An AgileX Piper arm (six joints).
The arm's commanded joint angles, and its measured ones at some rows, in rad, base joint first. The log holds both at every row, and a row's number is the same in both.
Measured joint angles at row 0:
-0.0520 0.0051 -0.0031 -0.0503 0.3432 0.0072
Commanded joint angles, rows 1 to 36:
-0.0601 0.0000 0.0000 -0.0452 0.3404 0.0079
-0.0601 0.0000 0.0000 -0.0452 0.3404 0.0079
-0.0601 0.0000 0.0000 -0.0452 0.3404 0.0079
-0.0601 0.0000 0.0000 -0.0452 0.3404 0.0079
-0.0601 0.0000 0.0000 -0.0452 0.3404 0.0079
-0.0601 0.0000 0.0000 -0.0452 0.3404 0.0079
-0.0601 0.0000 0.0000 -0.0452 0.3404 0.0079
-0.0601 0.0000 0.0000 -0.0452 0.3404 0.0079
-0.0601 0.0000 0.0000 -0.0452 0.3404 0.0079
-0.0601 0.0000 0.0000 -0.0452 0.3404 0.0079
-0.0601 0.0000 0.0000 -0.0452 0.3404 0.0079
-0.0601 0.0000 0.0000 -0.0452 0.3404 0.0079
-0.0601 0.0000 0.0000 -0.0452 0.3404 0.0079
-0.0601 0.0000 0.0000 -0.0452 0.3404 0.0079
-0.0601 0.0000 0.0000 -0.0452 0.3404 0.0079
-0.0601 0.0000 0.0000 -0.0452 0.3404 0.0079
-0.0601 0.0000 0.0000 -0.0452 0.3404 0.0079
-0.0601 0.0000 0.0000 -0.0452 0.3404 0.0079
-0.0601 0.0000 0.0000 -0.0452 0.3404 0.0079
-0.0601 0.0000 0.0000 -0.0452 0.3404 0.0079
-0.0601 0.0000 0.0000 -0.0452 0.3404 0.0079
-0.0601 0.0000 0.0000 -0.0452 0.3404 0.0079
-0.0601 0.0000 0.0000 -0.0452 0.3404 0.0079
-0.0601 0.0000 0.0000 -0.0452 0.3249 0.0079
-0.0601 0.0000 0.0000 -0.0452 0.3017 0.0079
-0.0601 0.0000 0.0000 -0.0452 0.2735 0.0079
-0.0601 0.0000 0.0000 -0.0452 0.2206 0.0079
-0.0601 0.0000 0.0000 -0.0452 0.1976 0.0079
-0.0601 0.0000 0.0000 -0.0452 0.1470 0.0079
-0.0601 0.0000 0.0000 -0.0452 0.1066 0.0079
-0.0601 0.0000 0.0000 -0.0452 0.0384 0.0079
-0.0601 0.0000 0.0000 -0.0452 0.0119 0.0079
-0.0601 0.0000 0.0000 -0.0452 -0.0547 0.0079
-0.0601 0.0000 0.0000 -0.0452 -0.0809 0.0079
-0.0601 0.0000 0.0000 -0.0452 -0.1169 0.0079
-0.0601 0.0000 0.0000 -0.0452 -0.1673 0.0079
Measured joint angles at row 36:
-0.0520 0.0051 -0.0031 -0.0503 -0.0079 0.0072
